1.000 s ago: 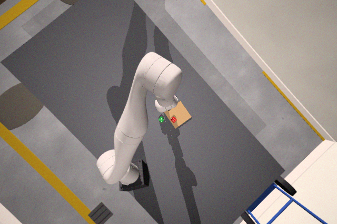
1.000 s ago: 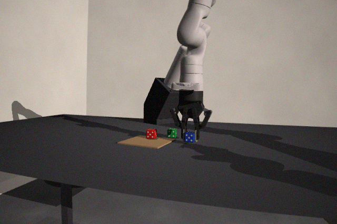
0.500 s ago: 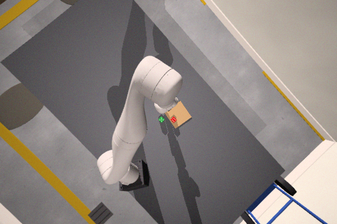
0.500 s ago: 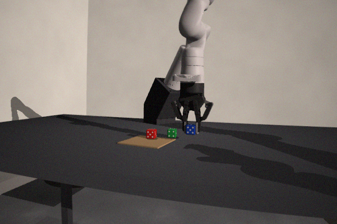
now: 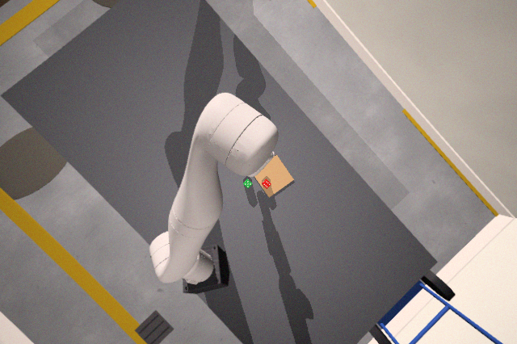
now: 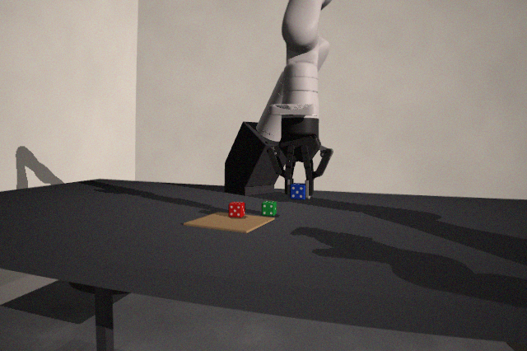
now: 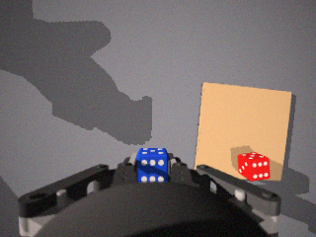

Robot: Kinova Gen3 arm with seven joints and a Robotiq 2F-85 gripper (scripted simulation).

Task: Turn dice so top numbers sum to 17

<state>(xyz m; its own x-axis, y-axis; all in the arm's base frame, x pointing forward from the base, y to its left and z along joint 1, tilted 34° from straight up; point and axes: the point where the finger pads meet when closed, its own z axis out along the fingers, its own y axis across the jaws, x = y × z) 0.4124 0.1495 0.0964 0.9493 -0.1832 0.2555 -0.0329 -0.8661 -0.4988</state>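
The tan mat is 140 mm to the right of my hand, 70 mm below it and 20 mm ahead of it. Also, from my hand: red die (140 mm to the right, 60 mm below, 30 mm behind); then green die (90 mm to the right, 90 mm behind, 60 mm below); then blue die (right at my hand).
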